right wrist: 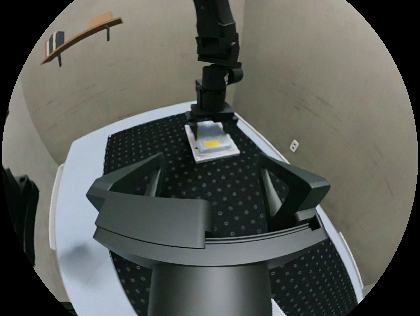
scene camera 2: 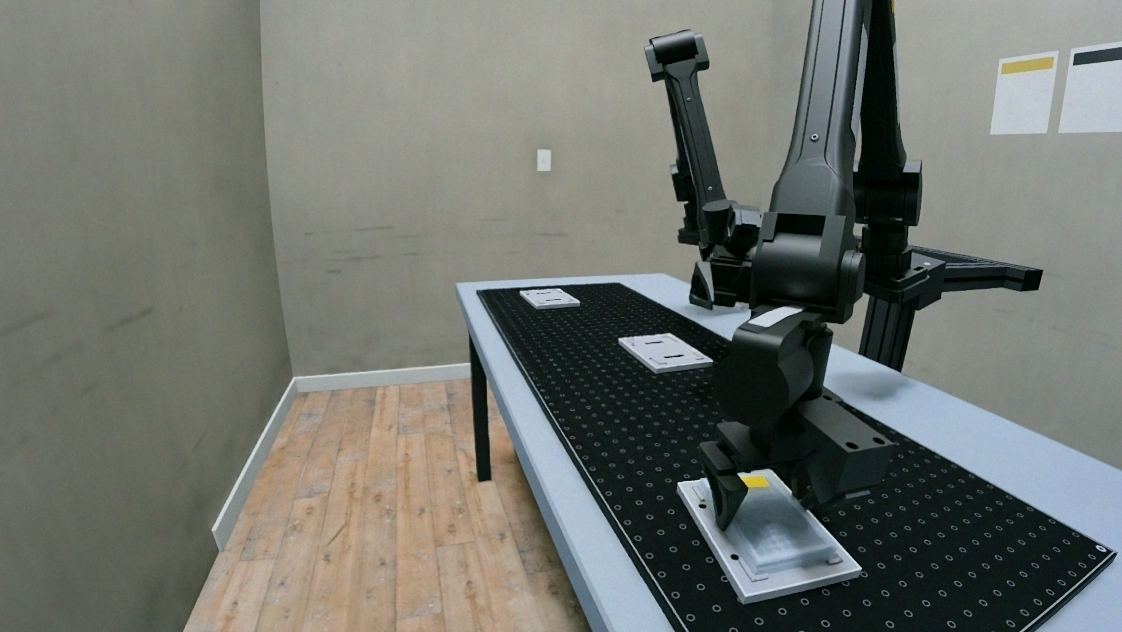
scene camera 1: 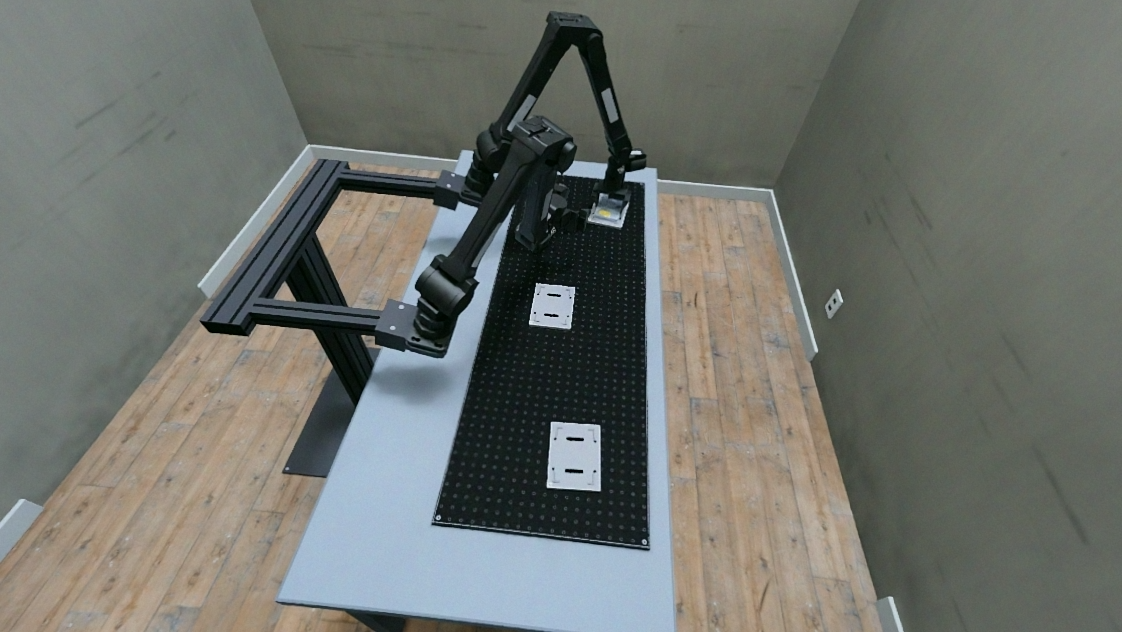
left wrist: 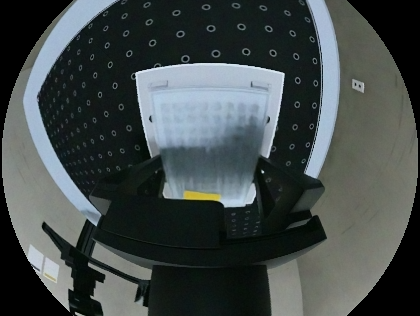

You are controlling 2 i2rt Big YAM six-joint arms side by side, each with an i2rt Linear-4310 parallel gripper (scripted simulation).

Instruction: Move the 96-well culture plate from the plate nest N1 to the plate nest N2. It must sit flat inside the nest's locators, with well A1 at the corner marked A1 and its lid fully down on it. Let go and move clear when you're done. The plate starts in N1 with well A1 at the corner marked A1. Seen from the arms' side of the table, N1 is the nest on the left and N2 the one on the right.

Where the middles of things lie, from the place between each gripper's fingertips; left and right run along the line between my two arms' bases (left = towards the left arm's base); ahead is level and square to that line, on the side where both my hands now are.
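Labels:
From my left hand, the white nest [scene camera 2: 669, 347] is 10 mm below, 470 mm to the right and 150 mm behind. Nest N2 [scene camera 1: 564, 454] is also 10 mm below that left hand, but it's 930 mm to the right of it and 50 mm behind it.
My right hand is 170 mm above the white nest, 40 mm past it and 270 mm to the left of it. And nest N2, again from my right hand, is 170 mm below, 60 mm ahead and 730 mm to the right.

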